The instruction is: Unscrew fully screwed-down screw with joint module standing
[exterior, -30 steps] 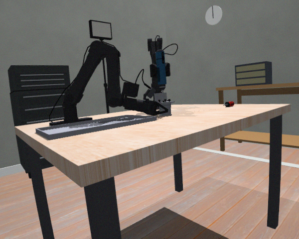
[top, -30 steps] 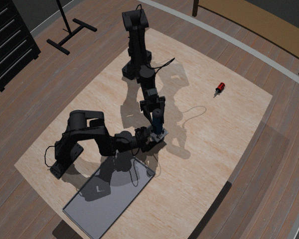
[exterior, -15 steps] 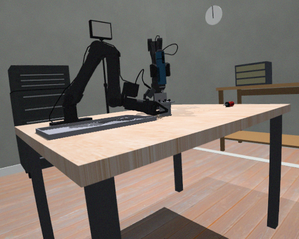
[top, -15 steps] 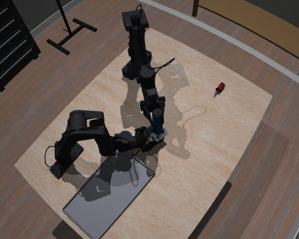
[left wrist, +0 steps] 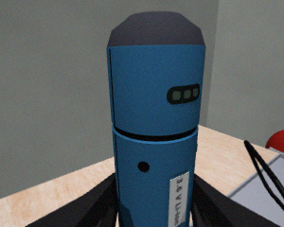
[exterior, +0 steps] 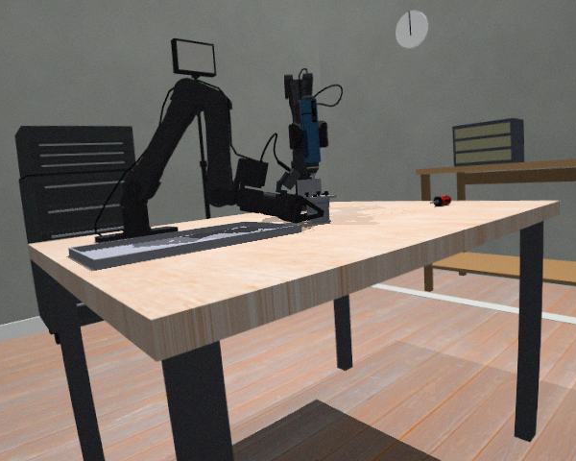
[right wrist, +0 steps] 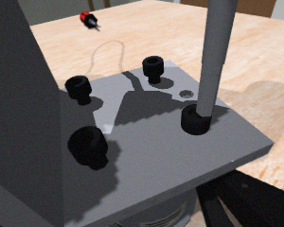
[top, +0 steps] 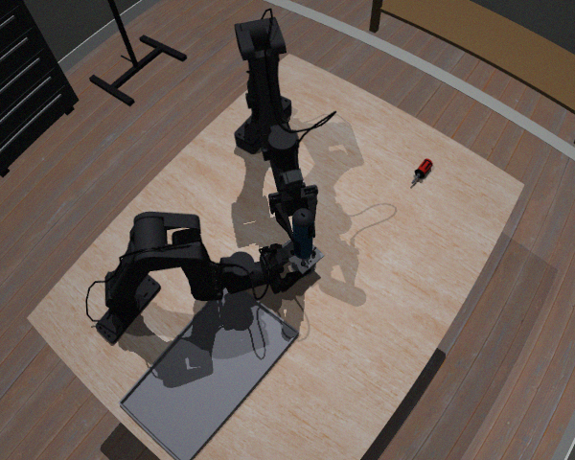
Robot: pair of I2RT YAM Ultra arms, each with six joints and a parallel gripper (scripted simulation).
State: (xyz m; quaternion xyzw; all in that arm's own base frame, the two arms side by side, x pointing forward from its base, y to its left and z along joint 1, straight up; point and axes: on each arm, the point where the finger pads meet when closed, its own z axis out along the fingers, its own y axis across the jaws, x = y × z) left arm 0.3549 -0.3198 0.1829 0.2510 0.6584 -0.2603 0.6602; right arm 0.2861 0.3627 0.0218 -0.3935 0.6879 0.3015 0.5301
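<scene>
Now: the grey bracket 50 mm above my right hand. From my right hand the other things lie so: shallow grey tray: 50 mm behind, 350 mm to the right, 20 mm below; then small red-handled screwdriver: 150 mm ahead, 410 mm to the left, 10 mm below.
</scene>
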